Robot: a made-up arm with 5 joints. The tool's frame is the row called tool.
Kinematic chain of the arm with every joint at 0, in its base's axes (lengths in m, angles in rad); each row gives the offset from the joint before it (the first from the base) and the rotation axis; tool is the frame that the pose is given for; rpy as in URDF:
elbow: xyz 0 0 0.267 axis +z
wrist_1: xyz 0 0 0 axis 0 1 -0.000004
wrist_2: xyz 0.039 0 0.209 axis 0 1 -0.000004
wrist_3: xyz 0.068 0 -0.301 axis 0 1 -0.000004
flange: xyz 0.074 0 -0.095 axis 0 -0.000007 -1
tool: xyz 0 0 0 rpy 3.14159 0 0
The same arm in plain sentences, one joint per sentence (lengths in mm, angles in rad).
The arm has five revolute joints in a row. What follows holds with every joint at zero, and every direction is one of the base frame's. The first joint sits 267.0 mm along +z from the base frame's origin and rotates about +z. The second joint sits at the same point as the first joint and rotates about +y. The third joint sits 39.0 mm along +x and 209.0 mm along +z from the second joint and rotates about +y. The fourth joint sits 68.0 mm along +x and 301.0 mm along -z from the third joint and rotates about +y. The fifth joint sits 74.0 mm along +x and 95.0 mm along -z from the fourth joint and rotates about -z. The tool frame, which is the frame that the pose is given for, sits at the same point as the fifth joint; its axes are the base frame's turned by roll 3.1416, pitch 0.0000 and yaw 0.0000 rad (as in URDF: about the fixed x, then y, then z).
